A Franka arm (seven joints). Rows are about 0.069 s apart.
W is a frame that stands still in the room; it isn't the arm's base.
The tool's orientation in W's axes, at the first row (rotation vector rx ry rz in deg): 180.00 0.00 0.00
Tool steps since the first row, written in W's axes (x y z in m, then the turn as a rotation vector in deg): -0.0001 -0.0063 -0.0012 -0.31 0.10 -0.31; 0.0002 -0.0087 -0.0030 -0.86 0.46 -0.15; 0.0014 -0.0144 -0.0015 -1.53 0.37 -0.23; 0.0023 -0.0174 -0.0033 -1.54 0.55 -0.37; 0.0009 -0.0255 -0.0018 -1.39 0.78 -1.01; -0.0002 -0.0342 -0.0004 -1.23 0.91 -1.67; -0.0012 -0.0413 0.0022 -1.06 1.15 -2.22; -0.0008 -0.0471 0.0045 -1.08 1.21 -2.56; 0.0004 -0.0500 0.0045 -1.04 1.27 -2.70
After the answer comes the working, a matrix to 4 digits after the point.
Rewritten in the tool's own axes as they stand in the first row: -0.0001 0.0063 0.0012 -0.31 -0.10 0.31; 0.0002 0.0087 0.0030 -0.86 -0.46 0.15; 0.0014 0.0144 0.0015 -1.53 -0.37 0.23; 0.0023 0.0174 0.0033 -1.54 -0.55 0.37; 0.0009 0.0255 0.0018 -1.39 -0.78 1.01; -0.0002 0.0342 0.0004 -1.23 -0.91 1.67; -0.0012 0.0413 -0.0022 -1.06 -1.15 2.22; -0.0008 0.0471 -0.0045 -1.08 -1.21 2.56; 0.0004 0.0500 -0.0045 -1.04 -1.27 2.70
The tool's axes in the first row as the columns of a matrix, in W's axes (rounded; the answer above uses it unrounded):
1.0000 0.0000 0.0000
0.0000 -1.0000 0.0000
0.0000 0.0000 -1.0000

